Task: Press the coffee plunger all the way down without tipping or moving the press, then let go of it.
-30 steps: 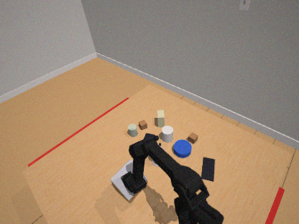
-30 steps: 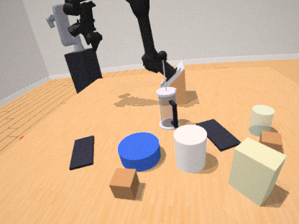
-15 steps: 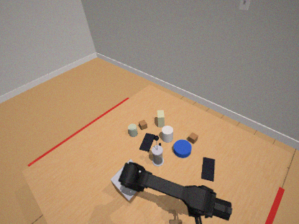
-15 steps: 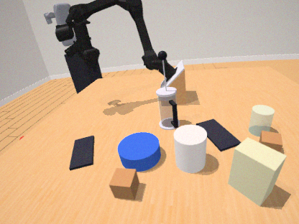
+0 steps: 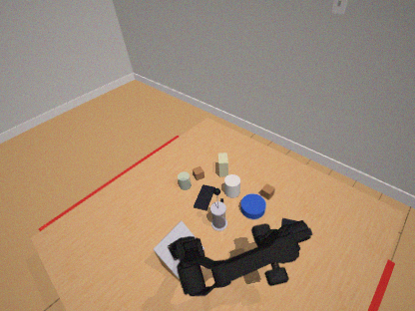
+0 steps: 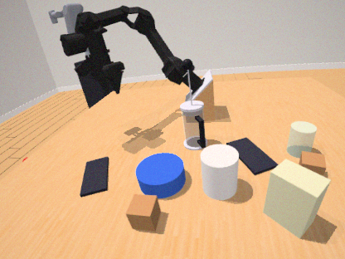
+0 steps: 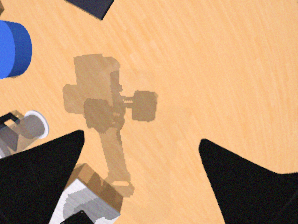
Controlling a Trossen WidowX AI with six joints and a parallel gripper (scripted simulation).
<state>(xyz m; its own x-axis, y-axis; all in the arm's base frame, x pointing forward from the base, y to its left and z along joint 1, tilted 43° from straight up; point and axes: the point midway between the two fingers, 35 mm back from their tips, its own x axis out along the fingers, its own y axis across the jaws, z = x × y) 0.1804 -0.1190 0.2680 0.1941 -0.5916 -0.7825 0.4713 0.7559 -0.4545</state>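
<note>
Now: the glass coffee press 30 cm to the left of my gripper tip, 5 cm ahead of it and 4 cm below it. From my gripper tip the other things lie so: cream block: 53 cm to the left, 28 cm ahead, 11 cm below; then white cylinder: 39 cm to the left, 22 cm ahead, 12 cm below; then blue disc: 24 cm to the left, 22 cm ahead, 15 cm below.
</note>
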